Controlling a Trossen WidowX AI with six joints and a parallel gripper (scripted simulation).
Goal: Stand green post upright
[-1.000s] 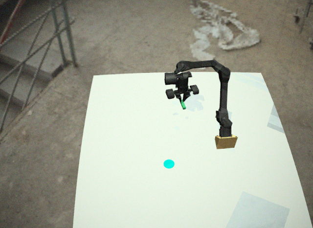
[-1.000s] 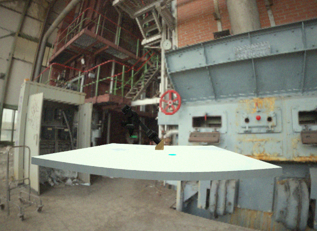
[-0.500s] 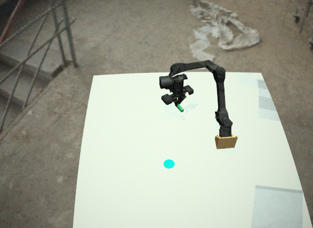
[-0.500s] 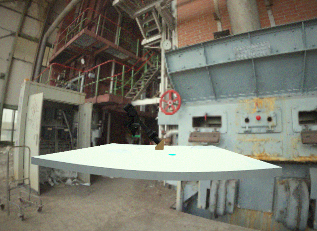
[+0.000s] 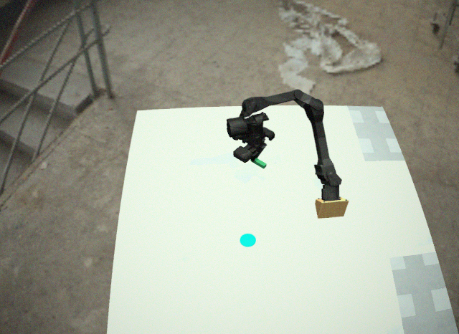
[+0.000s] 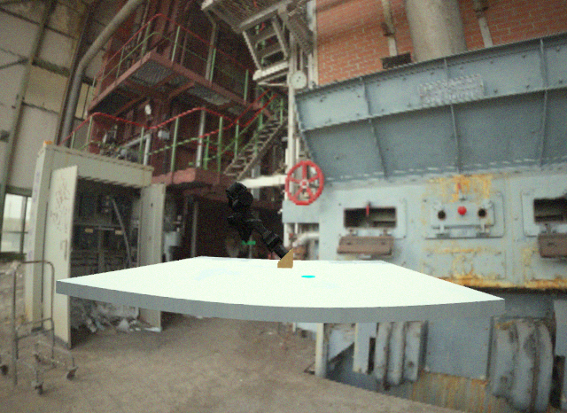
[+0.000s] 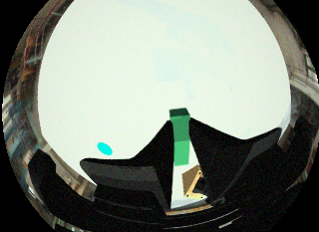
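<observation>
My gripper tip is now 2 cm to the right of the green post and 2 cm past it.
</observation>
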